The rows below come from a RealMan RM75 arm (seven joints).
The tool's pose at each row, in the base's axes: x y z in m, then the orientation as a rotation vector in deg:
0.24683 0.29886 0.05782 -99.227 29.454 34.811
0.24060 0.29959 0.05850 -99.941 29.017 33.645
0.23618 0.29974 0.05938 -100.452 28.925 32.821
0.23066 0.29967 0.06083 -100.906 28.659 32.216
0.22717 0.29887 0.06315 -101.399 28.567 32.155
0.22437 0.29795 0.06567 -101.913 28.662 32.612
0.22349 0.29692 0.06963 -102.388 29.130 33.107
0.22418 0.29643 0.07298 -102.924 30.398 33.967
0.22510 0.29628 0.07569 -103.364 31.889 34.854
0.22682 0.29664 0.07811 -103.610 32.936 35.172
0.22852 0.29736 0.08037 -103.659 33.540 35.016
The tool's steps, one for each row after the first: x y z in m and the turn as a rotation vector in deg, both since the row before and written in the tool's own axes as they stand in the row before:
-0.00524 0.00323 0.00139 -0.309 0.704 -0.961
-0.00400 0.00201 0.00051 -0.209 0.615 -0.530
-0.00523 0.00226 0.00027 -0.246 0.373 -0.526
-0.00414 0.00051 -0.00089 -0.443 0.150 -0.117
-0.00371 -0.00002 -0.00114 -0.612 -0.059 0.285
-0.00306 -0.00220 -0.00182 -0.558 0.100 0.561
-0.00150 -0.00279 -0.00138 -0.671 0.312 1.296
-0.00099 -0.00251 -0.00096 -0.584 0.378 1.463
-0.00029 -0.00293 -0.00054 -0.253 0.425 0.872
-0.00027 -0.00290 -0.00016 0.056 0.414 0.335

